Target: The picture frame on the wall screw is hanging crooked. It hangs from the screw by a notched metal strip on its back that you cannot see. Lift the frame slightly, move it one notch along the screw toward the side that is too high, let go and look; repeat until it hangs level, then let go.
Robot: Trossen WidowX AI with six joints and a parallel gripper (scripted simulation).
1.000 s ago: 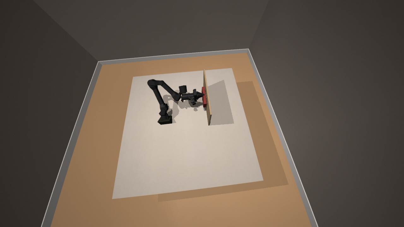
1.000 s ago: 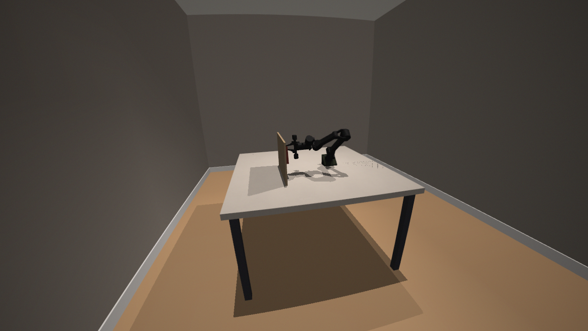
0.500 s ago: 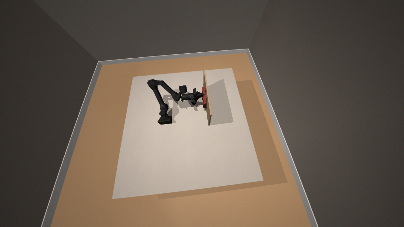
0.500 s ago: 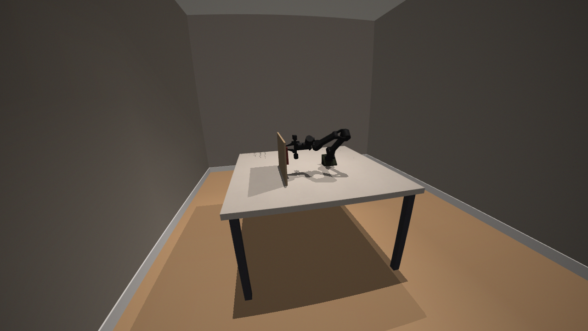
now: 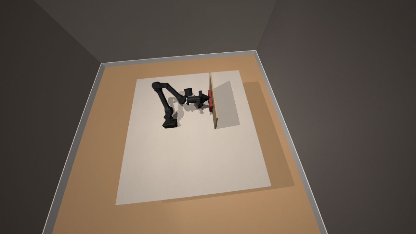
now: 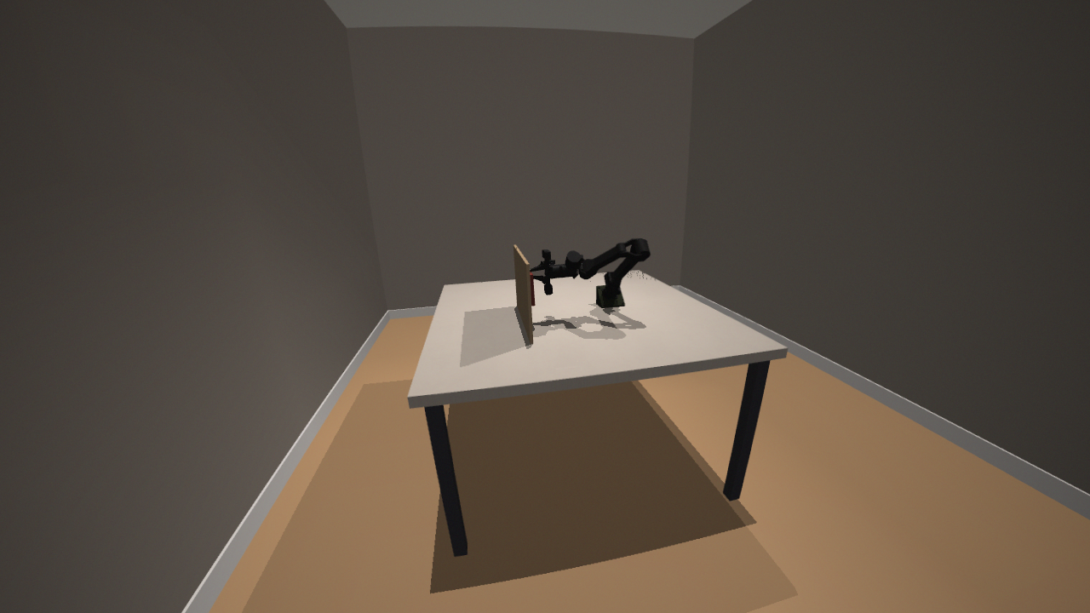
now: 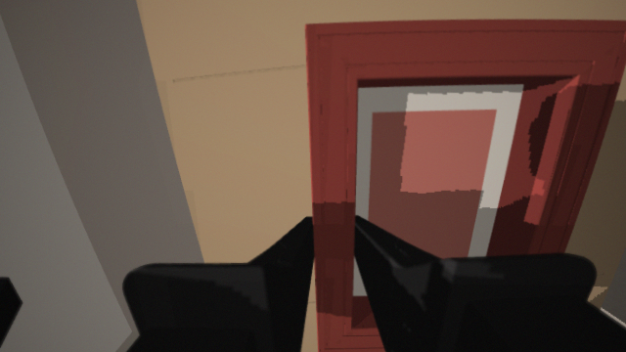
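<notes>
My gripper tip is now 50 mm above the red picture frame and 10 mm short of it. Round my gripper tip: tan wall panel: 60 mm below, 20 mm ahead, 10 mm to the right.
</notes>
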